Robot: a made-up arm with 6 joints.
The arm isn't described. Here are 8 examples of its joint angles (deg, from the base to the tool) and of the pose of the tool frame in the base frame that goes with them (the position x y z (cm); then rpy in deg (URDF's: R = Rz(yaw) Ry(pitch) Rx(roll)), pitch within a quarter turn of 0, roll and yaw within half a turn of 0).
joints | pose
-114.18 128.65 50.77 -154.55 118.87 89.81 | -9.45 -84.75 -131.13 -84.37 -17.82 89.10
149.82 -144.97 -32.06 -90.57 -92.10 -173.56 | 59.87 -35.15 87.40 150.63 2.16 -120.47
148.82 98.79 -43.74 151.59 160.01 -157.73 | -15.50 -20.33 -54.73 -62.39 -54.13 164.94
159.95 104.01 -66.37 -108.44 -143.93 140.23 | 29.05 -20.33 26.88 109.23 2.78 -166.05
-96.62 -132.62 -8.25 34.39 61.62 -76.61 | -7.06 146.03 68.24 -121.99 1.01 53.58
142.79 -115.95 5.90 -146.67 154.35 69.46 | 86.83 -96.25 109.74 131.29 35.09 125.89
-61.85 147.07 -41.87 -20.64 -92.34 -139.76 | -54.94 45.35 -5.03 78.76 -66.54 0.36
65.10 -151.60 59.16 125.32 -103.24 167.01 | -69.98 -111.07 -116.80 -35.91 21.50 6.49
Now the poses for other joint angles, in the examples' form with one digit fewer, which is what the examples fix.
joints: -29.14 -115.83 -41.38 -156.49 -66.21 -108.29
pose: -19.3 41.1 111.7 116.1 -37.8 123.3
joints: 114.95 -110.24 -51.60 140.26 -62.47 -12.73
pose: -4.3 -43.5 119.6 -17.4 -48.6 -6.1
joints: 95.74 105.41 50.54 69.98 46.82 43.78
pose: -7.6 174.5 -62.6 -80.3 24.6 144.6
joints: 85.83 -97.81 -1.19 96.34 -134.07 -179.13
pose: -12.6 -128.7 141.4 -171.6 44.4 -4.1
